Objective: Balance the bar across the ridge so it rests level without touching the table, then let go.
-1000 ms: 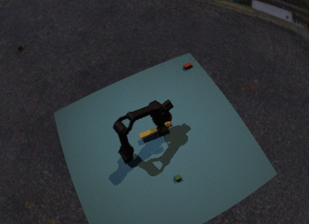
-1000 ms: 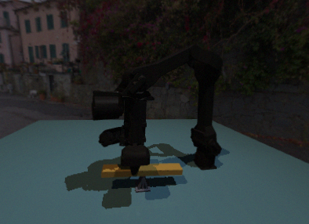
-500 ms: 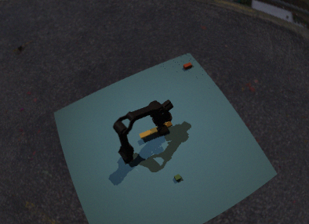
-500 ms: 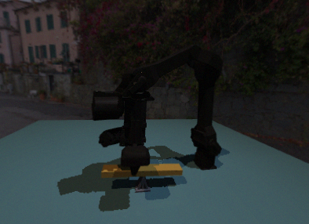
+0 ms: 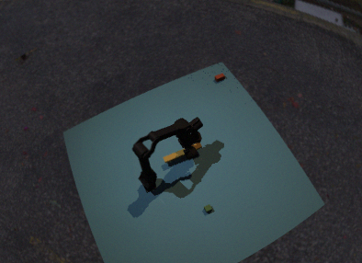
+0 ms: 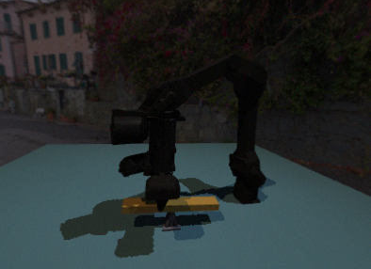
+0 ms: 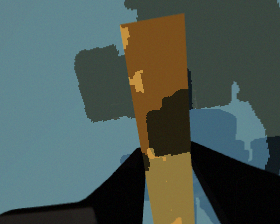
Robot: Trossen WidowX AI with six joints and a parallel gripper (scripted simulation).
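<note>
Now: the yellow bar 3 cm behind my gripper tip. From my gripper tip the other things lie so: orange-red block: 46 cm ahead, 42 cm to the left, 4 cm below; small green cube: 36 cm to the right, 5 cm behind, 4 cm below.
</note>
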